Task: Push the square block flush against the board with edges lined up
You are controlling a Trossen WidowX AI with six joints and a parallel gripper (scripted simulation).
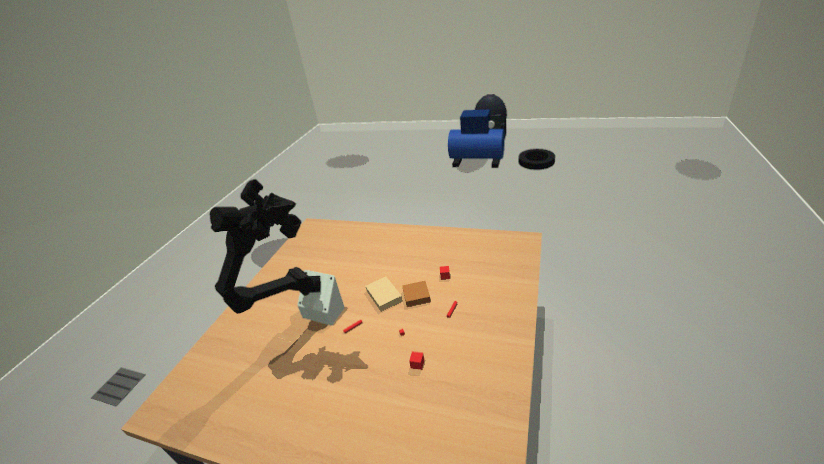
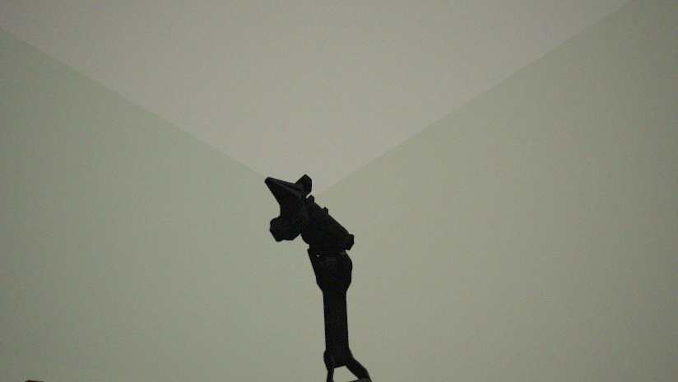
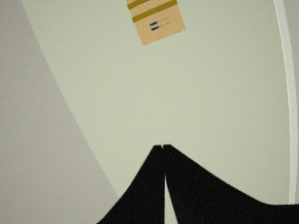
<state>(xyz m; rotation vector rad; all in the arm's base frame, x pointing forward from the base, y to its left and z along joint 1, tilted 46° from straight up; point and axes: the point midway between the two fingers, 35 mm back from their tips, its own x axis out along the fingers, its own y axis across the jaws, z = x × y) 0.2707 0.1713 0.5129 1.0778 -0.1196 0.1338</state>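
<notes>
My gripper tip is now 660 mm above the tiny red piece, 170 mm to the right of it and 140 mm short of it. Round my gripper tip: brown square block: 650 mm below, 370 mm to the left, 150 mm ahead; then pale board: 650 mm below, 360 mm to the left, 10 mm ahead.
</notes>
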